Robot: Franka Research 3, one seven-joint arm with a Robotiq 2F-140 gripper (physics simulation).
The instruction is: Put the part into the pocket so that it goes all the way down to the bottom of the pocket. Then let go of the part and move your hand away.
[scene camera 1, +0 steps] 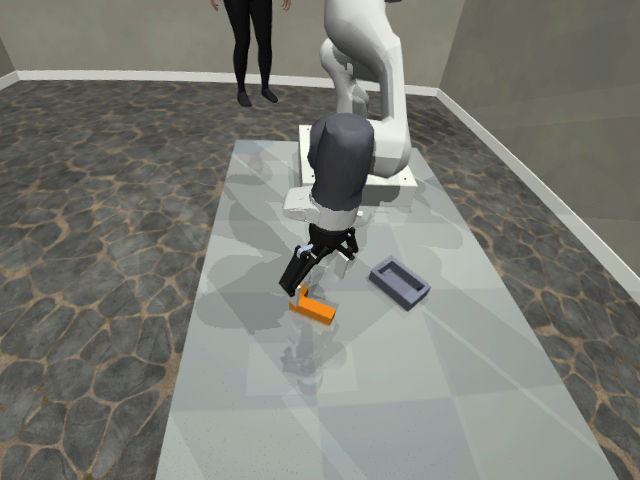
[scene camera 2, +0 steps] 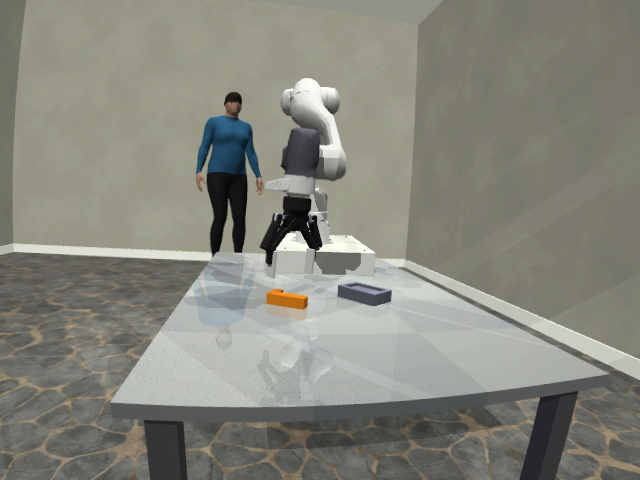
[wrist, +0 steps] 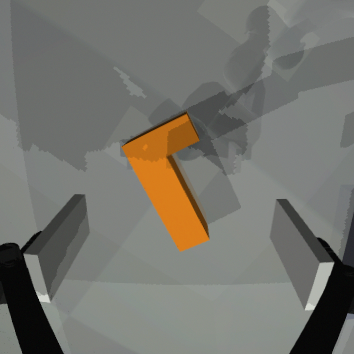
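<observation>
The orange L-shaped part (scene camera 1: 316,310) (scene camera 2: 287,299) (wrist: 172,200) lies flat on the table, to the left of the pocket block in both scene views. In the wrist view its long leg runs slantwise toward the space between the finger pads, with its short leg at the far end. The grey-blue block with the pocket (scene camera 1: 388,293) (scene camera 2: 361,296) stands on the table, its pocket open upward and empty. My gripper (scene camera 1: 319,281) (scene camera 2: 291,263) (wrist: 179,216) is wide open and empty, pointing down above the table near the part. Its fingers stand apart from the part.
The table (scene camera 1: 387,372) (scene camera 2: 361,351) has its left edge beyond the part in the first scene view. The white robot base (scene camera 1: 387,193) (scene camera 2: 343,260) stands at the far end. A person (scene camera 1: 253,46) (scene camera 2: 228,149) stands on the floor behind the table.
</observation>
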